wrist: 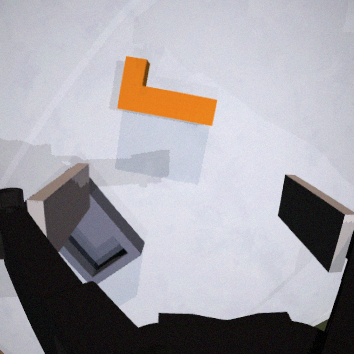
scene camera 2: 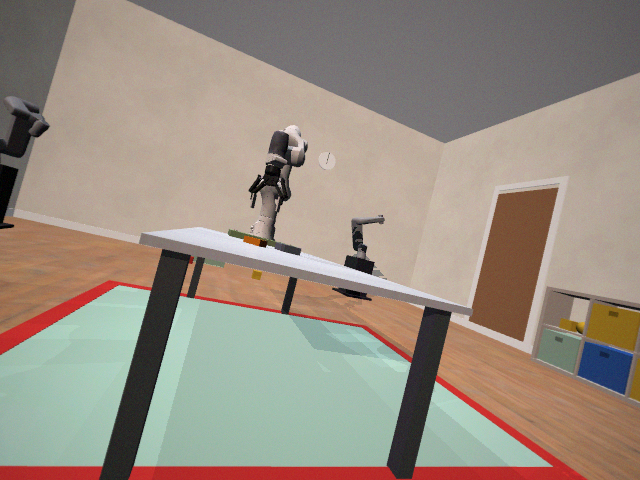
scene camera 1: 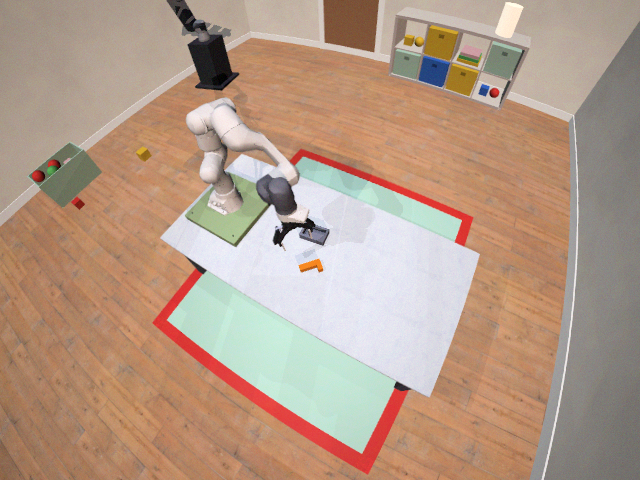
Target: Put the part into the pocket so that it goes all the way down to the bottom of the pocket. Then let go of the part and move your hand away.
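The part, an orange L-shaped block (scene camera 1: pixel 310 266) (scene camera 2: pixel 254 241) (wrist: pixel 165 104), lies flat on the table, apart from the pocket. The pocket is an L-shaped recess in a dark grey block (scene camera 1: pixel 317 240) (scene camera 2: pixel 287 249) (wrist: pixel 133 246), which sits on the table nearer the arm's side than the part. In the wrist view the left finger hides some of the grey block. My gripper (scene camera 1: pixel 297 241) (scene camera 2: pixel 265 207) (wrist: pixel 187 190) is open and empty, high above the table. In the wrist view the orange part shows beyond the space between the fingers, left of centre.
The white table (scene camera 1: pixel 392 289) (scene camera 2: pixel 206 245) carries a green base plate (scene camera 1: pixel 230 231) under the arm. A pale bluish patch (wrist: pixel 185 150) shows on the table beside the part. A shelf unit (scene camera 1: pixel 463 21) and another arm's black pedestal (scene camera 1: pixel 209 60) stand on the floor away from the table.
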